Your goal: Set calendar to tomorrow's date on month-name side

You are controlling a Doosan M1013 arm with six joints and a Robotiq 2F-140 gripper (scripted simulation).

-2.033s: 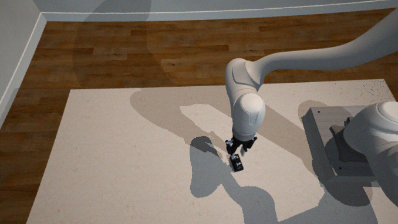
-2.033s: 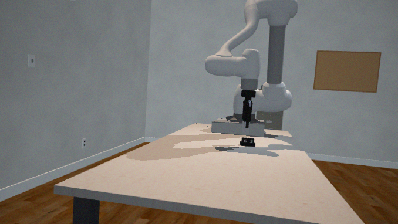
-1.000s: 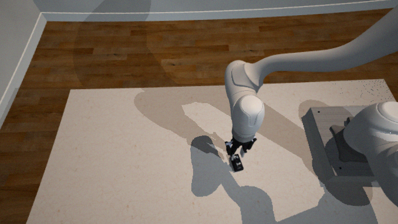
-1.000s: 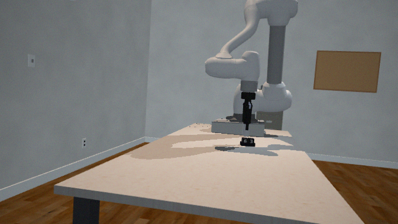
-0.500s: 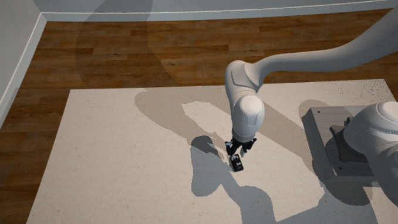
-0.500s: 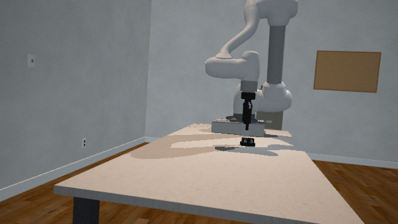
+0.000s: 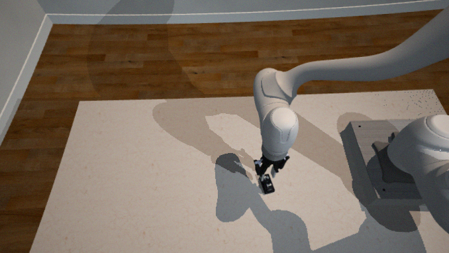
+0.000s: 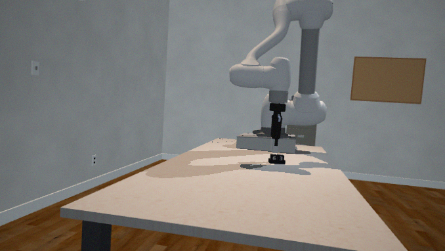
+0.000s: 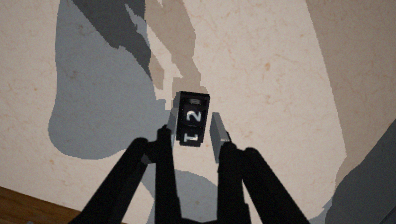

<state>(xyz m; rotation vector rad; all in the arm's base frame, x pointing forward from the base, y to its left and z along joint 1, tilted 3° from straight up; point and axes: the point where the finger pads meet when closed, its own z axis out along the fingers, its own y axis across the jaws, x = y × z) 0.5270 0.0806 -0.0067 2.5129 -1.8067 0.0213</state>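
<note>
Now: the black cube 60 mm below my hand. Round my hand: black tray: 70 mm below, 20 mm to the left, 10 mm behind.
</note>
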